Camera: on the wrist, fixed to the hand. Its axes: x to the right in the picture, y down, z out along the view.
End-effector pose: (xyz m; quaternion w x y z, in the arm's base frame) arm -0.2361 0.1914 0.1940 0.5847 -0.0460 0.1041 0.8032
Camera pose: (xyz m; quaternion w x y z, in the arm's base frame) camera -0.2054 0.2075 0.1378 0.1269 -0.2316 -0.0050 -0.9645
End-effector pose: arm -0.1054 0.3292 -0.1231 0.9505 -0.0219 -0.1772 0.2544
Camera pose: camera -0.0557 0.3047 -0.1590 0.4434 -0.0513 -0.3025 0.8422
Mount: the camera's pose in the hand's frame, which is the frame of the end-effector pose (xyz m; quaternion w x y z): 0.0164 -0.0402 -0.0497 0.6904 0.0332 -0.2143 0.6902
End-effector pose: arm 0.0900 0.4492 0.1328 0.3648 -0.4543 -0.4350 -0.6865
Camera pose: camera 0.0335 0.4156 0.1272 0.6475 -0.7489 -0.0877 -0.1104
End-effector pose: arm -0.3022 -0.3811 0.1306 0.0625 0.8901 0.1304 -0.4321
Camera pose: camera -0.2666 -0.3285 0.1485 0.3398 0.6140 -0.5521 -0.4503
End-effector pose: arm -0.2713 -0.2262 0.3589 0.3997 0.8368 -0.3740 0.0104
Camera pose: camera -0.2200 -0.1866 0.3713 0.1608 0.3351 -0.9211 0.1161
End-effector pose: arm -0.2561 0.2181 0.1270 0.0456 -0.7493 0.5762 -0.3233
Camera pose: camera -0.2472 0.2319 0.1909 0.4030 -0.1874 0.8944 -0.0503
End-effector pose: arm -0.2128 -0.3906 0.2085 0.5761 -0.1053 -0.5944 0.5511
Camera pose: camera -0.1577 -0.3665 0.2356 0.1065 0.3457 0.4428 -0.8204
